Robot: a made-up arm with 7 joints.
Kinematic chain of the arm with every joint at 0, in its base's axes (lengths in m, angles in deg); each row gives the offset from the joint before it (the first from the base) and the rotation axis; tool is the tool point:
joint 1: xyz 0 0 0.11 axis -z
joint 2: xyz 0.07 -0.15 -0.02 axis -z
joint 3: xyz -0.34 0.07 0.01 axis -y
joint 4: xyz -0.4 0.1 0 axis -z
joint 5: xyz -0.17 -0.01 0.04 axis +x
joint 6: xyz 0 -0.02 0.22 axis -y
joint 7: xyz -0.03 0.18 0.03 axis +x
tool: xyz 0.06 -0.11 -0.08
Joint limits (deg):
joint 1: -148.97..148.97
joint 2: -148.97..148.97
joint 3: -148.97..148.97
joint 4: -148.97..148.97
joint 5: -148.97..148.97
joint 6: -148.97..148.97
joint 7: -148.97..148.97
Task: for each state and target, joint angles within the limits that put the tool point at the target. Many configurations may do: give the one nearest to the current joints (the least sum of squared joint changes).
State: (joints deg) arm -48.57 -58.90 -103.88 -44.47 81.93 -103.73 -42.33
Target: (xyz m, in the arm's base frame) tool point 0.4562 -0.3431 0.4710
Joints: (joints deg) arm -54.03 -69.53 -71.55 -42.11 97.60 -104.01 -36.89
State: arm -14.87 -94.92 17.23 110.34 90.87 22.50 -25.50
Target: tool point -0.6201 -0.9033 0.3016
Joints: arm 8.63 -79.75 -9.56 106.36 81.31 24.22 -34.27
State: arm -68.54 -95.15 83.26 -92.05 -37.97 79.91 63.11
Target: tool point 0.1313 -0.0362 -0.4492
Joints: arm -69.72 -93.93 122.95 -100.83 -57.37 71.23 65.63
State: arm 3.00 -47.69 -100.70 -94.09 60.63 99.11 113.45
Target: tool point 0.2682 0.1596 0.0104
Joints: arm -20.89 -35.81 -148.97 -78.24 35.31 101.19 125.86
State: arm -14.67 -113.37 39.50 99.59 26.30 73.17 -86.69
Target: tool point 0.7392 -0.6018 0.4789
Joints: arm -39.43 -132.42 -1.23 107.61 16.01 59.55 -94.52
